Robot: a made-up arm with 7 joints. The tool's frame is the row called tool. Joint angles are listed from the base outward. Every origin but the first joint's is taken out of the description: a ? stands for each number. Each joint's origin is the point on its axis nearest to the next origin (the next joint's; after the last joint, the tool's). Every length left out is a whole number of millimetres.
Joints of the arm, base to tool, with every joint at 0 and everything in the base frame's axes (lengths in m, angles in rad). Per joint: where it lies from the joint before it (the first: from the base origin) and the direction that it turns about. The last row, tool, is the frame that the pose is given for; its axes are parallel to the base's.
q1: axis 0 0 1 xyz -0.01 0.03 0.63
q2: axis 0 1 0 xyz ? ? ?
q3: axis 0 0 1 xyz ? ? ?
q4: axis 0 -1 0 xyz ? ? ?
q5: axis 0 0 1 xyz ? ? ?
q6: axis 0 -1 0 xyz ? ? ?
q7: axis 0 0 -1 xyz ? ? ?
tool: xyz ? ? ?
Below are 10 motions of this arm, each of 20 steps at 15 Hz.
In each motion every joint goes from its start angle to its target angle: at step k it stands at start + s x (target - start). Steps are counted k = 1, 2, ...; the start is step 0. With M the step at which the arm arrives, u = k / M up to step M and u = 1 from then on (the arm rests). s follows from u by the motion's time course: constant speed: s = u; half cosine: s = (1 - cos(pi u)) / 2; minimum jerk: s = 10 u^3 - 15 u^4 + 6 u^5.
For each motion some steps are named. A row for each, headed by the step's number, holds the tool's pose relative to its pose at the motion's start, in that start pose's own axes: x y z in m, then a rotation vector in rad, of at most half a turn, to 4 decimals.
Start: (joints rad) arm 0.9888 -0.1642 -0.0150 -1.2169 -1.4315 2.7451 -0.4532
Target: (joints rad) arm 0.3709 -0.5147 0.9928 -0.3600 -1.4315 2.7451 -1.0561
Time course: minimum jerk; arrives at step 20
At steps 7, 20:
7: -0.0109 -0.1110 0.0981 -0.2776 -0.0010 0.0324
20: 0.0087 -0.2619 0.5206 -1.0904 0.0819 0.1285

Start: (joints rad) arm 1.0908 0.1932 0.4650 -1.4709 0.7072 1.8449 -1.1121
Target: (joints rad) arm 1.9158 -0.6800 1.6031 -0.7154 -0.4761 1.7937 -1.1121
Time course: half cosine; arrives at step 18
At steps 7, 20:
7: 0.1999 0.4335 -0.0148 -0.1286 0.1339 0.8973
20: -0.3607 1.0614 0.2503 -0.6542 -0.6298 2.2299

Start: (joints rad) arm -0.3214 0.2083 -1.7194 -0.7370 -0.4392 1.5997 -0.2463
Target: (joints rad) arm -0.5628 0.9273 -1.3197 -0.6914 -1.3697 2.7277 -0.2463
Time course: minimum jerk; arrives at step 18
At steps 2, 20:
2: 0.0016 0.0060 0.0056 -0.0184 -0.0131 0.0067
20: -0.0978 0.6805 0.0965 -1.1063 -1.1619 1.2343

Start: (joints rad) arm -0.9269 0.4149 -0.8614 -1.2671 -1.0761 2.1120 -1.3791
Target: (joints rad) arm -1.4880 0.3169 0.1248 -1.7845 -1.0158 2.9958 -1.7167
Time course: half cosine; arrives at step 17
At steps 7, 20:
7: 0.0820 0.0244 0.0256 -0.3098 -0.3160 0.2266
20: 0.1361 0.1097 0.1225 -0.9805 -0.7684 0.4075

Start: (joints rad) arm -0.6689 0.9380 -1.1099 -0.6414 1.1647 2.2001 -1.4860
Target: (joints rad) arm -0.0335 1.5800 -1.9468 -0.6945 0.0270 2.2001 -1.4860
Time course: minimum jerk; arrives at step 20
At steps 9, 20:
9: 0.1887 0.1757 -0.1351 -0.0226 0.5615 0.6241
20: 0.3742 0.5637 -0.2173 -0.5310 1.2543 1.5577

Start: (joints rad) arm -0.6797 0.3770 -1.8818 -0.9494 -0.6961 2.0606 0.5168
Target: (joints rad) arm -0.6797 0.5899 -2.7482 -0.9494 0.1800 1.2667 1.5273
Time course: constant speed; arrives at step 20
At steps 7, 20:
7: 0.0146 -0.0842 -0.0299 -0.2272 0.2784 -0.5593
20: -0.0163 -0.2467 0.0272 -0.6383 0.5976 -1.6008

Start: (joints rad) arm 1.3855 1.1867 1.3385 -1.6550 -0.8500 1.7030 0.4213
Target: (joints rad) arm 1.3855 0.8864 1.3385 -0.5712 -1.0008 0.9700 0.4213
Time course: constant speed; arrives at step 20
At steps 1, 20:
1: 0.0036 -0.0157 0.0184 -0.0244 -0.0116 -0.0412
20: -0.1978 -0.2529 0.3772 -0.1329 -0.1914 -0.8829

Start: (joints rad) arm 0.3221 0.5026 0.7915 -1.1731 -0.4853 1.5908 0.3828
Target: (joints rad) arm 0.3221 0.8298 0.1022 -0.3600 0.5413 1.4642 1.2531
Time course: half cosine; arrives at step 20
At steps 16, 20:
16: 0.0396 -0.3388 0.0211 0.6826 0.1820 -1.2923
20: 0.0329 -0.3532 0.0293 0.7418 0.1953 -1.3738

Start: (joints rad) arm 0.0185 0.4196 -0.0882 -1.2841 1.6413 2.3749 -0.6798
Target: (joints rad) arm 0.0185 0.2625 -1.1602 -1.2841 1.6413 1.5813 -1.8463
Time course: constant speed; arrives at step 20
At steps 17, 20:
17: 0.0705 0.0991 0.3622 -0.2421 -0.0038 1.2259
20: 0.0558 0.1279 0.4269 -0.2972 0.0264 1.4208

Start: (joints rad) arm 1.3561 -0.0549 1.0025 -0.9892 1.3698 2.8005 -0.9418
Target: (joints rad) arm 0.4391 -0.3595 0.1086 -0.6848 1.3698 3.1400 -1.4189
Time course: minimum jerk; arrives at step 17
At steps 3, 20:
3: 0.0156 0.0009 0.0182 -0.0653 -0.0330 0.0703
20: 0.0397 0.4060 0.1642 -1.4676 -0.4730 1.9034

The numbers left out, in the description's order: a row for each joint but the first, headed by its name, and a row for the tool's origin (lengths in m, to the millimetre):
q2: -0.02 -0.01 0
q3: -0.02 0 0.42
q4: 0.04 -0.05 0
q5: -0.07 0 0.33
q6: 0 0.01 0
q7: 0.13 0 0
tool: 0.01 0.01 0

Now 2 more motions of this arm.
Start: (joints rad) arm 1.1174 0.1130 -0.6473 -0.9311 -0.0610 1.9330 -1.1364
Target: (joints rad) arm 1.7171 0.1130 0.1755 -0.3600 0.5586 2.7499 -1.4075
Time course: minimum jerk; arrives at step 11
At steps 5, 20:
5: 0.0797 0.0618 0.1724 -0.2044 -0.9391 0.1827
20: -0.0116 0.0921 0.2566 -0.1484 -2.1528 -0.2320

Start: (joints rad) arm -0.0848 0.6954 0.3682 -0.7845 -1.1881 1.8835 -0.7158
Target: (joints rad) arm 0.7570 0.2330 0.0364 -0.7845 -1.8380 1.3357 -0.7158
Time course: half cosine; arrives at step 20
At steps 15, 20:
15: -0.0876 0.0033 0.3954 -0.5275 0.2857 -0.1821
20: -0.1366 0.0026 0.4394 -0.5642 0.3141 -0.2822

